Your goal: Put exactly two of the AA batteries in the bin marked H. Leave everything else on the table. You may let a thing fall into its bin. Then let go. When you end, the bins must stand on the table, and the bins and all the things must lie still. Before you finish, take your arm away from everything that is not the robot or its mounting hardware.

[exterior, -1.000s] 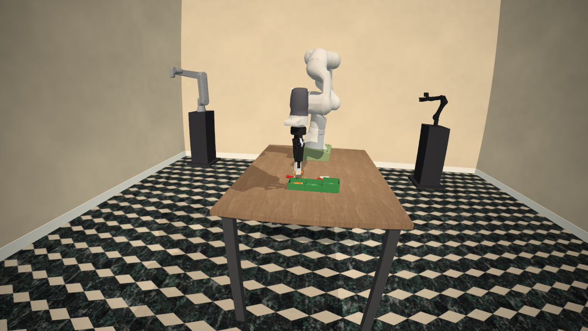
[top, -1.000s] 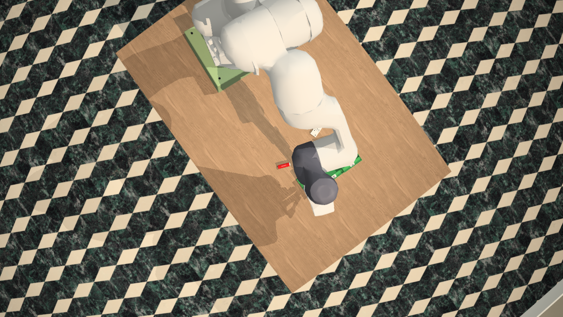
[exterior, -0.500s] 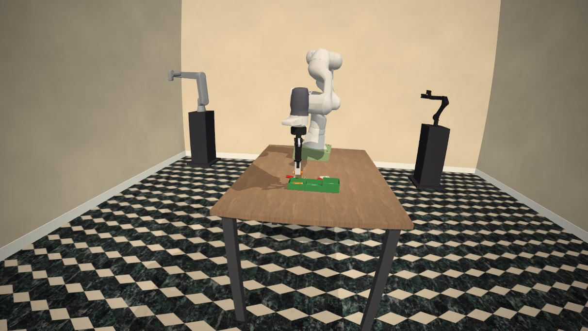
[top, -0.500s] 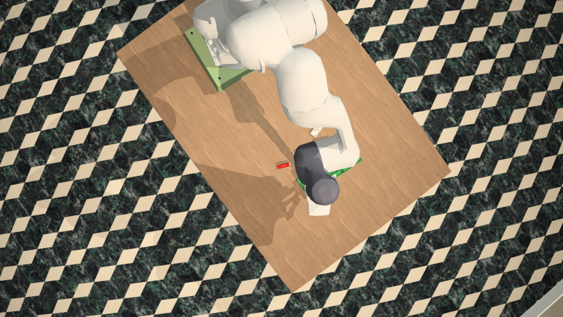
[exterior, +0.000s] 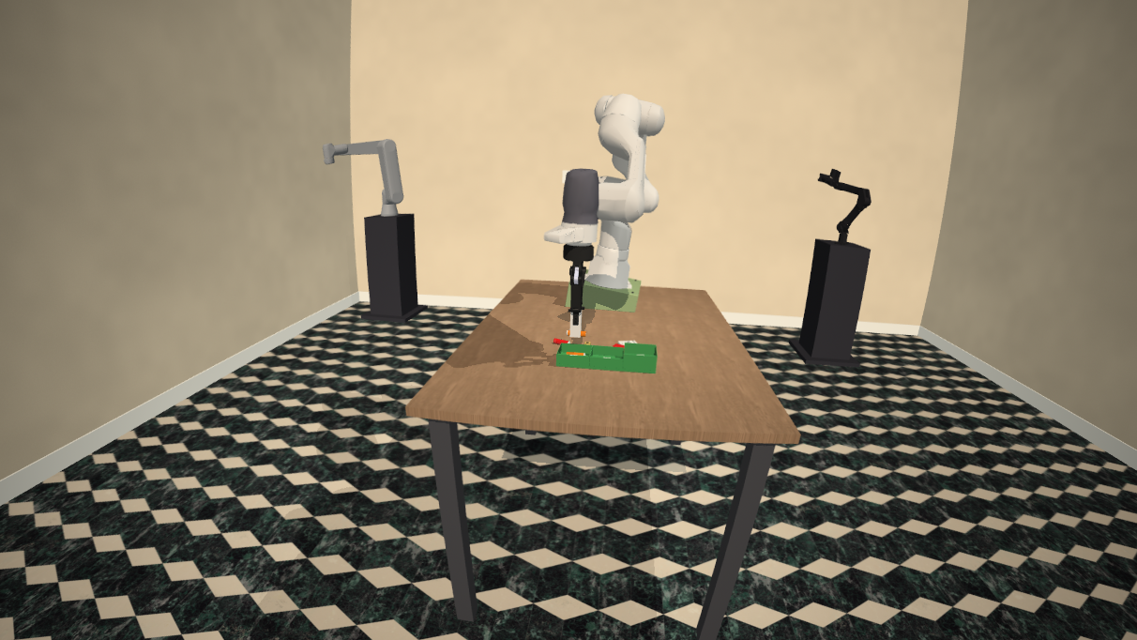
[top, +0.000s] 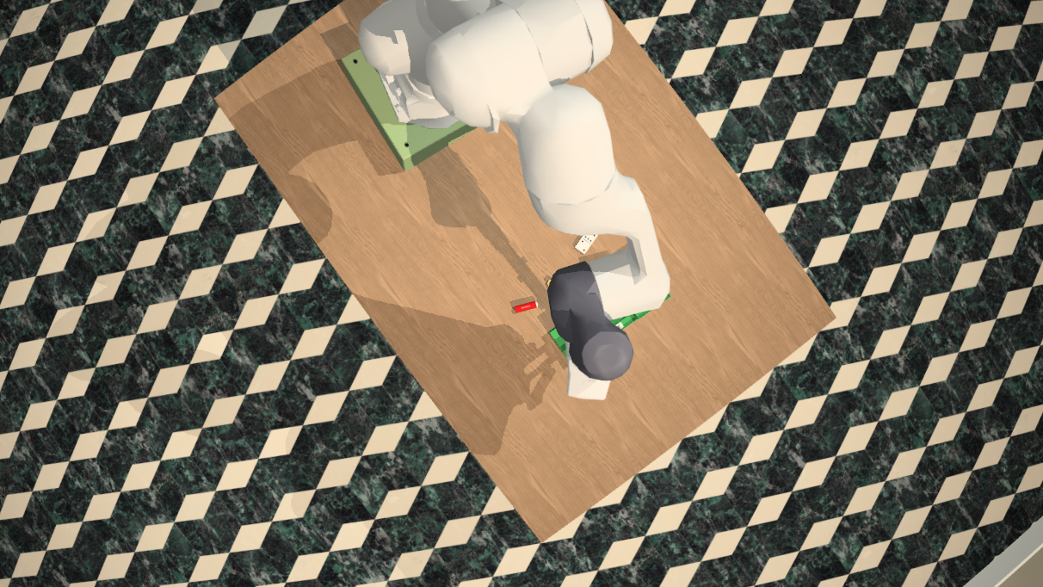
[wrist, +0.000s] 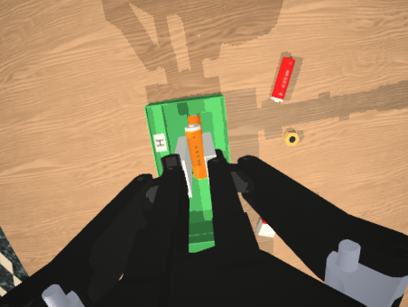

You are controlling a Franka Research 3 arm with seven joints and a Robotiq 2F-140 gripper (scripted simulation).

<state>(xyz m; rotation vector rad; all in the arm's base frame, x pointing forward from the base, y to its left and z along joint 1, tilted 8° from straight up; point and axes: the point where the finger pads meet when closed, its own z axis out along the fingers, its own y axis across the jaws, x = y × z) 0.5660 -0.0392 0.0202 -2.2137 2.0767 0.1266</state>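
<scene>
The orange AA battery lies 3 cm below my hand. The rest, counted from my hand: red cylinder 10 cm behind, 9 cm below, 5 cm to the right; then small brass nut 12 cm behind, 10 cm below, 2 cm to the left; then green bin marked H 9 cm to the left, 8 cm below, 1 cm ahead.
</scene>
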